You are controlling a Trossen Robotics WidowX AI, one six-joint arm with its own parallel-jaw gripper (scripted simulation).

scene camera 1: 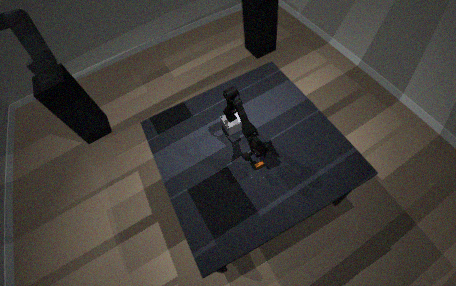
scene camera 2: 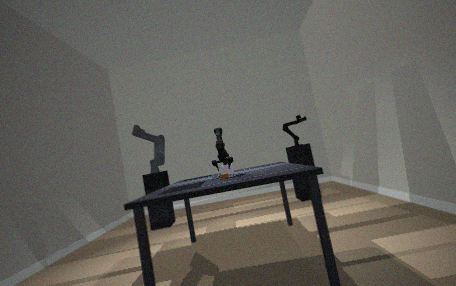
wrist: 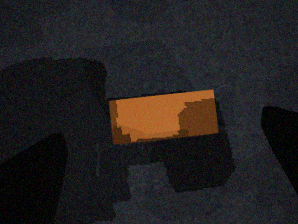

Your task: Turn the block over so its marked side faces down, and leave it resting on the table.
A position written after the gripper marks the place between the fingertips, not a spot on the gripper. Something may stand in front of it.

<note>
The gripper [wrist: 165,130] is open and holds nothing. Further things: an orange block [wrist: 184,114].
</note>
